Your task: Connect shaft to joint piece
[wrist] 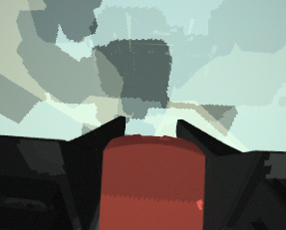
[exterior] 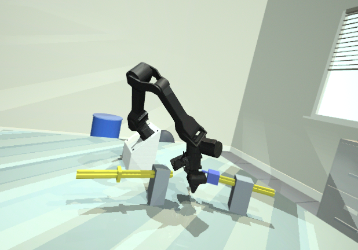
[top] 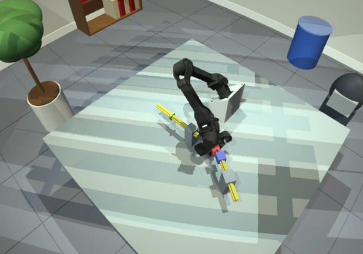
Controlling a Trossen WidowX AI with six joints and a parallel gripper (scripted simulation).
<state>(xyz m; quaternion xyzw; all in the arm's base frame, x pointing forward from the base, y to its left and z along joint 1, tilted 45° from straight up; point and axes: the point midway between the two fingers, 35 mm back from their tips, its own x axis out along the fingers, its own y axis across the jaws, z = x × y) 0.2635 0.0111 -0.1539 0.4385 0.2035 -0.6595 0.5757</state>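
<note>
Now: the red joint piece 50 mm above my gripper tip.
</note>
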